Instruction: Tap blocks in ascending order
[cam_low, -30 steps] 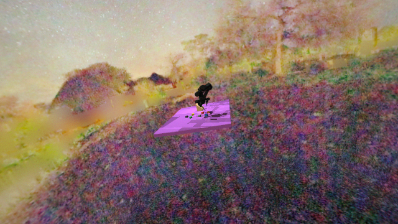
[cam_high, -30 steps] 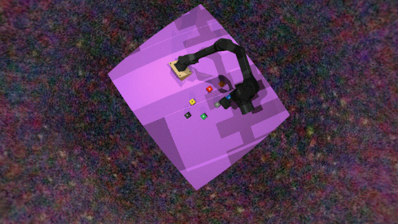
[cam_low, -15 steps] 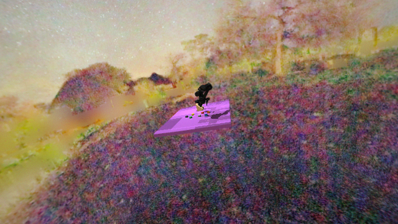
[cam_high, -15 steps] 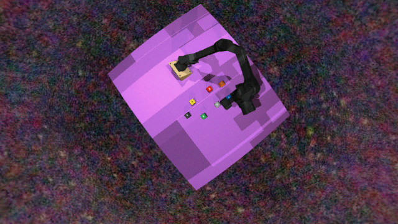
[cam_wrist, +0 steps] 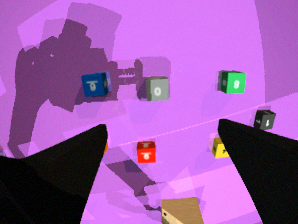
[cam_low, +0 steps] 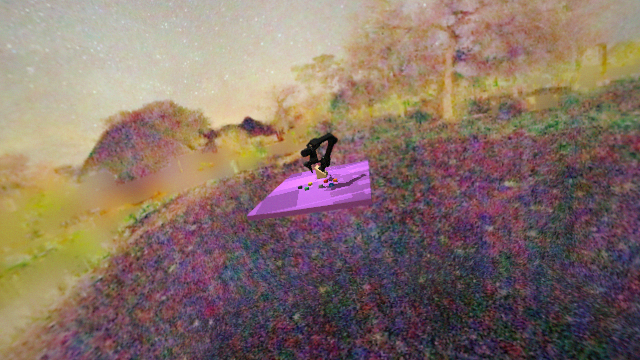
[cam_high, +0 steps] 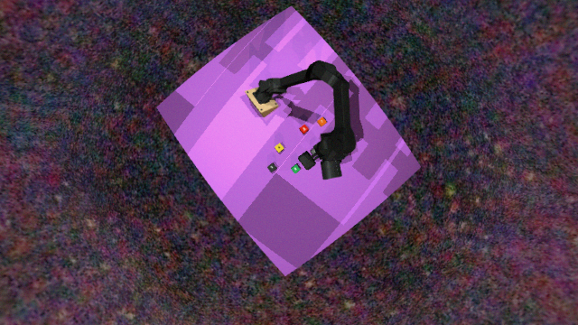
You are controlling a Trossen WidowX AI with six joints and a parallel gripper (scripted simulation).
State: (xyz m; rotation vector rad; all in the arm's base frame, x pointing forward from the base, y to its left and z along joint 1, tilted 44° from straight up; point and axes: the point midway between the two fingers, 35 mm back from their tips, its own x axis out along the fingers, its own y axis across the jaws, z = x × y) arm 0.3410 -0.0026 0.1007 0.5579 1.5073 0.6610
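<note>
Now: the grey block 12 cm below my gripper tip. Round my gripper tip: blue block (1 cm ahead, 9 cm to the left, 12 cm below); then red block (11 cm behind, 2 cm to the left, 12 cm below); then green block (2 cm ahead, 12 cm to the right, 12 cm below).
</note>
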